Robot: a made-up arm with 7 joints.
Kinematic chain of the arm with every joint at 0, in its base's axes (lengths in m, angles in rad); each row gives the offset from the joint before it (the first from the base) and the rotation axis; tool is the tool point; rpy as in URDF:
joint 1: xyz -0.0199 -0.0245 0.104 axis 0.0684 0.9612 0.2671
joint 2: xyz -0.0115 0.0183 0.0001 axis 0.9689 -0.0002 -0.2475
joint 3: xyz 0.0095 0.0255 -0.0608 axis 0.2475 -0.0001 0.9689
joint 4: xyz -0.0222 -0.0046 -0.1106 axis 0.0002 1 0
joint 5: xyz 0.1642 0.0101 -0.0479 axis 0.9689 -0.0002 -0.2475
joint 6: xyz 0.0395 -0.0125 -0.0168 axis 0.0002 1 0
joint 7: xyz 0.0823 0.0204 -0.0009 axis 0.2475 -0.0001 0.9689
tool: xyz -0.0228 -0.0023 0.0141 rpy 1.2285 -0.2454 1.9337
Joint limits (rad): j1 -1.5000..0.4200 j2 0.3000..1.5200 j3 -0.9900..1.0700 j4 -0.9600..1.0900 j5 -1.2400..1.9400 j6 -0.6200..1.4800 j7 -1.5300..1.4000
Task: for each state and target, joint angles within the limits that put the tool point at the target. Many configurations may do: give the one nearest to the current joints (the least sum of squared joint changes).
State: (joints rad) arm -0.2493 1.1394 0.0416 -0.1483 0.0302 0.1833 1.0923
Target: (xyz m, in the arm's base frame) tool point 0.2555 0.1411 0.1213
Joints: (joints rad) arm -0.0755 0.9790 0.4669 -0.2522 0.0002 0.0712 0.9745
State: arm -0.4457 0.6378 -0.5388 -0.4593 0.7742 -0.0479 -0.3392
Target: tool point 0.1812 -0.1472 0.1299
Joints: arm -0.7979 0.3945 -0.6475 -0.4301 0.7844 0.0129 -0.3540
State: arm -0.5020 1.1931 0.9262 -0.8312 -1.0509 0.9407 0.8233
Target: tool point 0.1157 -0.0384 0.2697
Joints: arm -0.4681 1.3824 0.8094 -0.9213 -1.0682 0.9196 0.8623
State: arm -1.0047 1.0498 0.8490 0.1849 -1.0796 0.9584 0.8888
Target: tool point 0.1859 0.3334 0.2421
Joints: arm -0.9327 1.0595 1.0519 0.5270 -1.0169 0.8809 0.9089
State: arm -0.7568 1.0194 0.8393 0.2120 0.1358 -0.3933 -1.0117
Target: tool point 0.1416 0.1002 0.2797
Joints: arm -0.6211 0.9940 0.6074 -0.2976 0.2319 -0.6180 -0.9724
